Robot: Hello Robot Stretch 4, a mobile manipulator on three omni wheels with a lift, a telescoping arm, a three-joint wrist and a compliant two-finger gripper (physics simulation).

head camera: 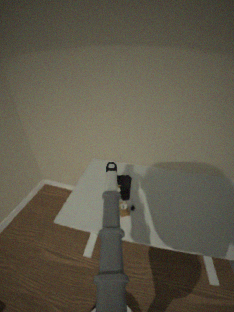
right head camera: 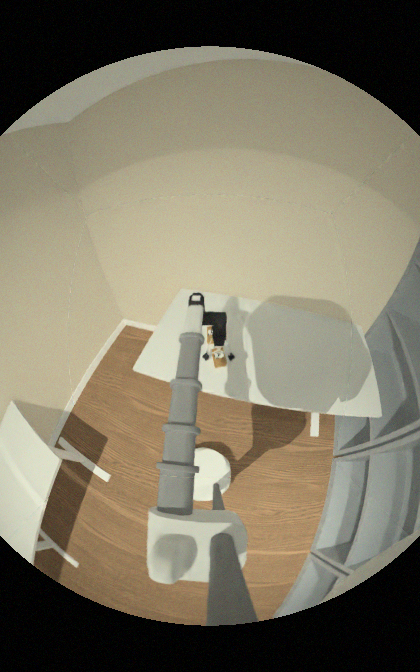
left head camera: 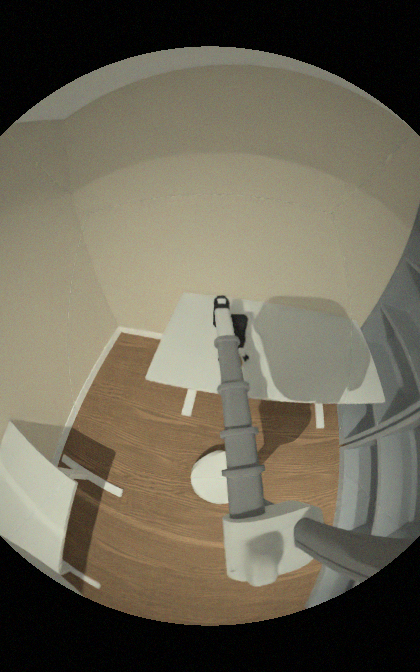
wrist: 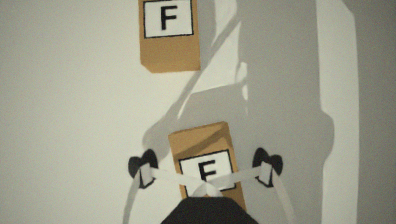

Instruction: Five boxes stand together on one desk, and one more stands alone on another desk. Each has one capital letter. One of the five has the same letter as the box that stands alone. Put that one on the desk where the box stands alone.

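Frame: origin at the robot's base, x right, y ahead, z up, level; metres.
Seen in the pictures: gripper, between the fingertips: (head camera: 123, 210) (wrist: 204, 161).
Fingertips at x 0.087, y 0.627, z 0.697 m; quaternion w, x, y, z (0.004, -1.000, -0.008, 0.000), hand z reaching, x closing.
Offsets run from my fingertips to a thing's top centre. "*": to the spot under its first point. Level surfaces: height alone.
My gripper (wrist: 204, 161) (right head camera: 218, 356) is open. Its fingertips stand apart on either side of a tan box {* dx +0.027, dy -0.023, dz +0.045 m} (wrist: 232, 194) (right head camera: 219, 361), with a gap at each side. This box lies a little tilted on the white desk {dz -0.005 m} (wrist: 70, 125) (right head camera: 160, 350) (left head camera: 170, 355) (head camera: 80, 210); the gripper's fingers and body cover part of its F label. A second tan box {dx -0.038, dy +0.153, dz +0.045 m} (wrist: 170, 54) (right head camera: 210, 335) with a letter F lies on the same desk, beyond the first box in the wrist view. The group of five boxes does not show.
Another white desk (left head camera: 35, 495) (right head camera: 22, 465) stands at the left. A white round object (left head camera: 210, 477) (right head camera: 212, 474) is on the floor below the arm. A grey-blue shelf-like structure is at the right. A wall stands behind the desk. Large shadows fall across the desk's right part.
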